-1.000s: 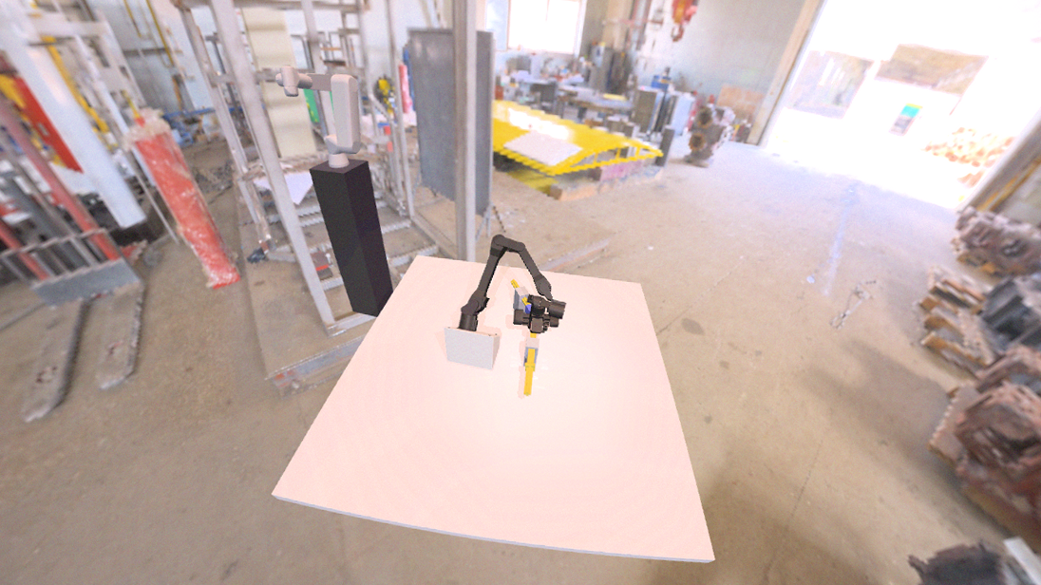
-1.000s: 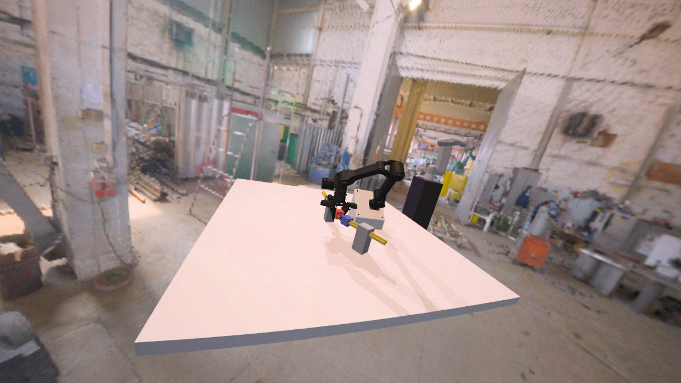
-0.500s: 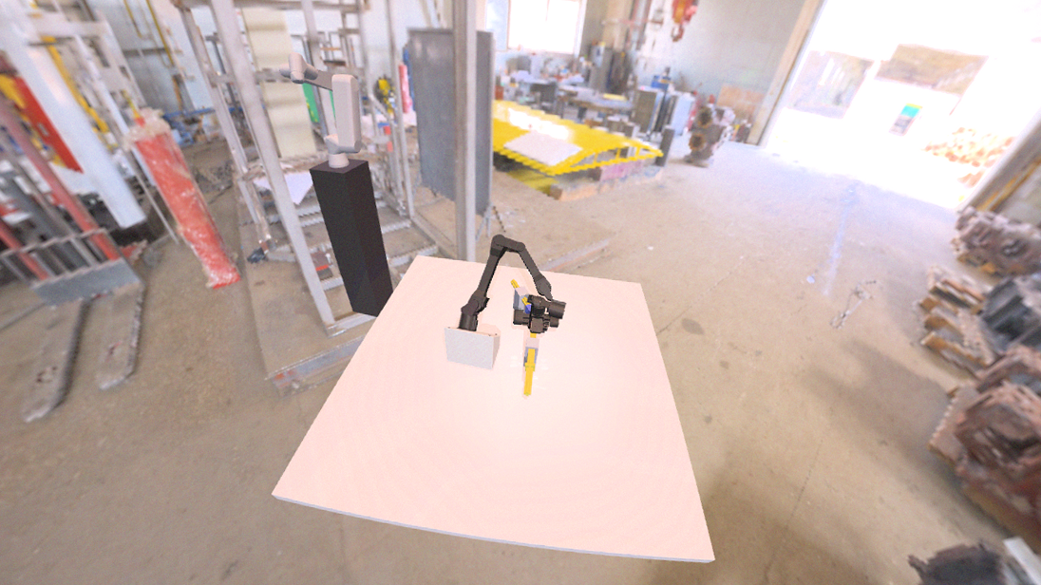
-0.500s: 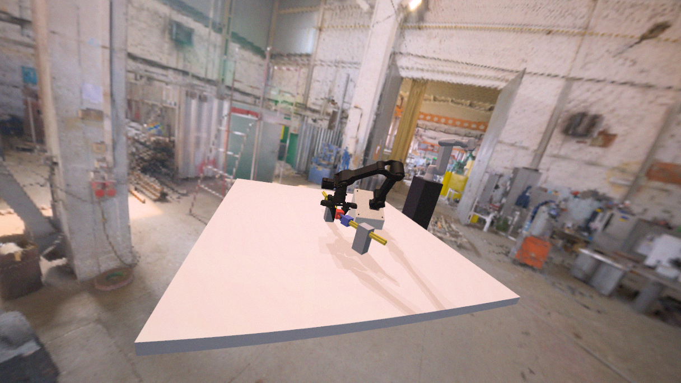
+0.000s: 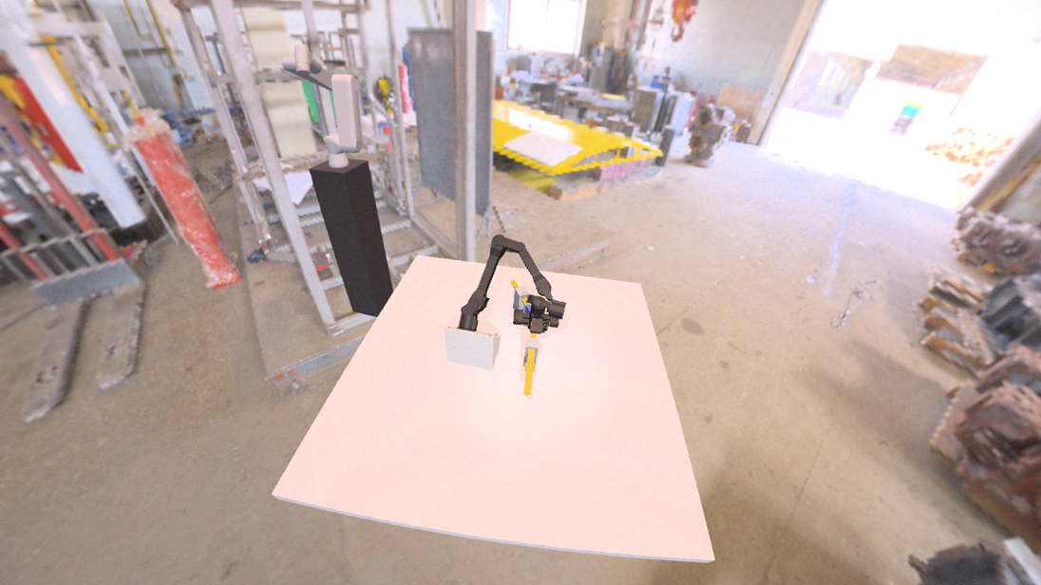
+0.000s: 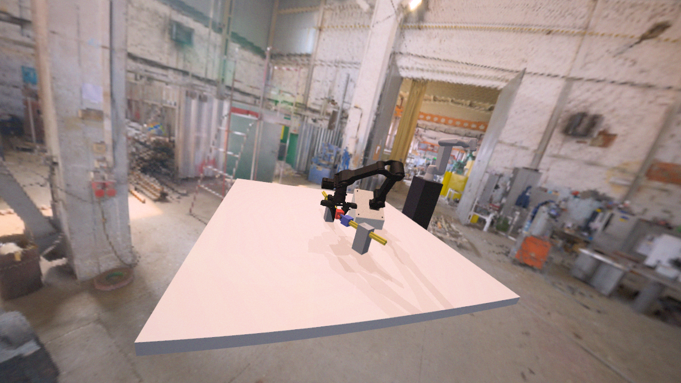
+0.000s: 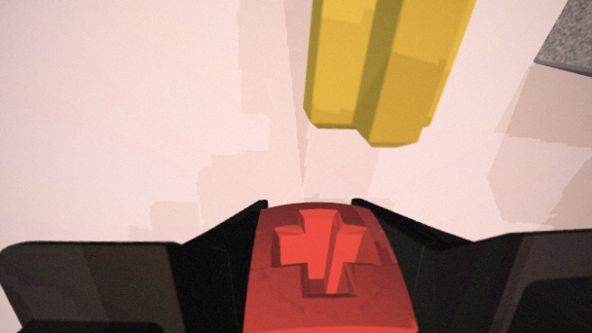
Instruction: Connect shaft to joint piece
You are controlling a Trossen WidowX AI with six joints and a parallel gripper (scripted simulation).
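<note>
My gripper tip is now 10 mm to the right of the red square joint piece and 40 mm below it.
</note>
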